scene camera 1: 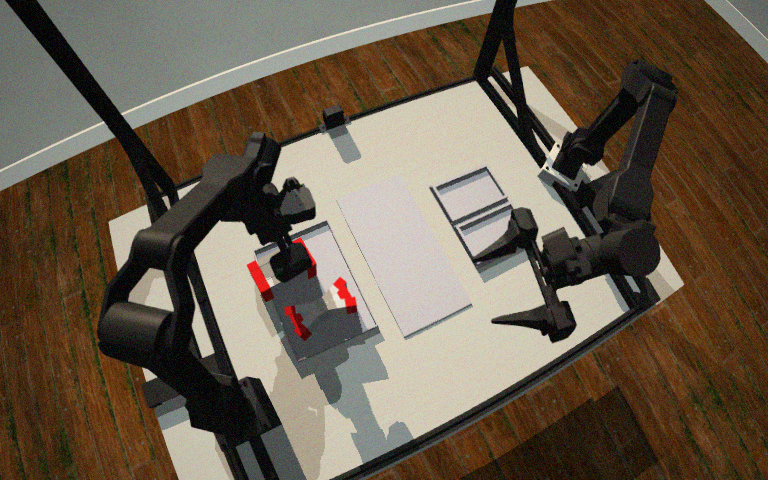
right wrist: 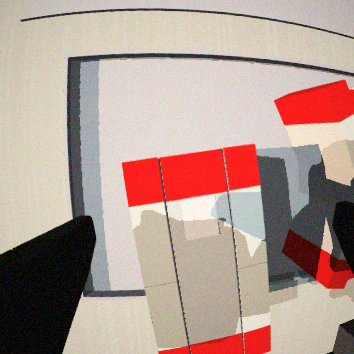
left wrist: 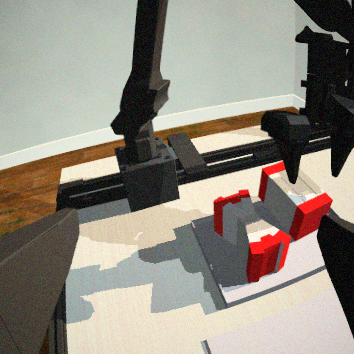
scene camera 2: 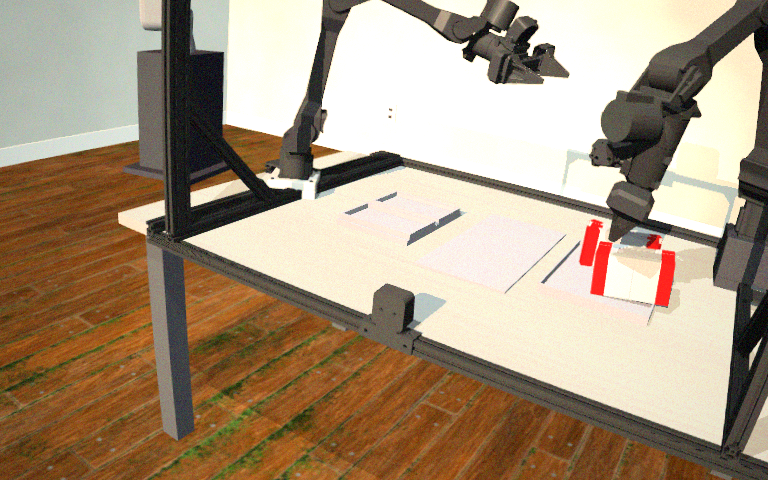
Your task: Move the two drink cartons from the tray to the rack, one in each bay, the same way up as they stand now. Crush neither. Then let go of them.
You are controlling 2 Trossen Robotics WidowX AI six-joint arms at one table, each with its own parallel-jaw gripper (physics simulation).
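Places are measured from the left arm's base along level axes (x left, y up, z ahead), in centimetres.
Pixels of known places: left gripper, fingertip midpoint: [scene camera 1: 481,290] [left wrist: 203,225] [scene camera 2: 556,78]; right gripper, fingertip midpoint: [right wrist: 218,222] [left wrist: 314,179] [scene camera 2: 617,228]; left arm's base, link origin: [scene camera 1: 566,165] [scene camera 2: 294,175]; right arm's base, link origin: [scene camera 1: 234,413] [left wrist: 141,152] [scene camera 2: 754,236].
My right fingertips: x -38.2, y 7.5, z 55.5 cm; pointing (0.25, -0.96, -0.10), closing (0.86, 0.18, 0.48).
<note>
Ahead of a thing's pixels: the offset from my right fingertips to its middle. "spot": to the spot under its first point.
Two white cartons with red ends rest in the shallow tray {dx +4.5, dy -10.3, dz +2.6 cm} [scene camera 1: 339,249] [scene camera 2: 566,283] [right wrist: 150,110]. The box-shaped carton {dx -1.7, dy -6.6, dz +3.7 cm} [scene camera 1: 260,280] [scene camera 2: 631,283] [left wrist: 282,197] [right wrist: 205,270] is under my right gripper [left wrist: 314,179] [right wrist: 218,222], which is open just above it, holding nothing. The waisted carton {dx +9.4, dy -7.1, dz +5.7 cm} [scene camera 1: 346,295] [scene camera 2: 590,243] [left wrist: 267,255] [right wrist: 315,105] lies beside it, partly shadowed. My left gripper [scene camera 1: 484,290] [scene camera 2: 555,78] [left wrist: 203,225] is open and empty, high over the table near the rack. The two-bay rack {dx +25.8, dy -10.1, dz -32.4 cm} [scene camera 1: 481,212] [scene camera 2: 433,227] holds no carton; my left arm hides part of it in scene camera 1.
A flat pale plate [scene camera 1: 404,254] [scene camera 2: 492,249] [left wrist: 295,320] lies between tray and rack. A small dark block {spot: dx -15.7, dy -6.8, dz -33.1 cm} [scene camera 1: 333,117] [scene camera 2: 392,308] stands at the table's edge. Black frame posts [scene camera 2: 175,118] rise at the table's corners.
</note>
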